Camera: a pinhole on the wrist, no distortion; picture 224 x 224 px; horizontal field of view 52.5 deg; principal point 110.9 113.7 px. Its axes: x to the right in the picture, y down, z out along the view. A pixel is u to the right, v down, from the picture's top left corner.
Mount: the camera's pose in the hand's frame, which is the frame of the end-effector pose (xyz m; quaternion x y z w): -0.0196 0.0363 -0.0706 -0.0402 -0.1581 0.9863 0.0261
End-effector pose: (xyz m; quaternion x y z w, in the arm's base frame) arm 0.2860 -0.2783 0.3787 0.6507 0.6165 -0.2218 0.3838
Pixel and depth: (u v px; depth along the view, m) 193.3 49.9 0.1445
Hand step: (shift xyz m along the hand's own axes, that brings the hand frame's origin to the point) -0.0829 0.0334 0.0752
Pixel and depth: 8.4 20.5 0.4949
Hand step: 0.1673 0.0613 0.4776
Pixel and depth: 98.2 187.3 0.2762
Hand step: -0.0319 -0.1352 0.1639
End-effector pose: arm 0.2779 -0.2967 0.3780 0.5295 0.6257 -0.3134 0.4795
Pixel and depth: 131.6 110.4 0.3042
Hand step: -0.0737 -0.0520 0.2168
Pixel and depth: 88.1 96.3 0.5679
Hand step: -0.0109 -0.1020 0.4848
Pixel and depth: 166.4 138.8 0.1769
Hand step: -0.0789 -0.0343 0.0877
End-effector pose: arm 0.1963 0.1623 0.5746 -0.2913 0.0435 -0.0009 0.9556
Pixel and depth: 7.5 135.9 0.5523
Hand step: 0.1803 -0.2021 0.4532
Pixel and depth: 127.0 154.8 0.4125
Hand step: -0.0877 -0.1604 0.2944
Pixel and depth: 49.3 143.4 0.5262
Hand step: 0.0737 -0.2011 0.4161
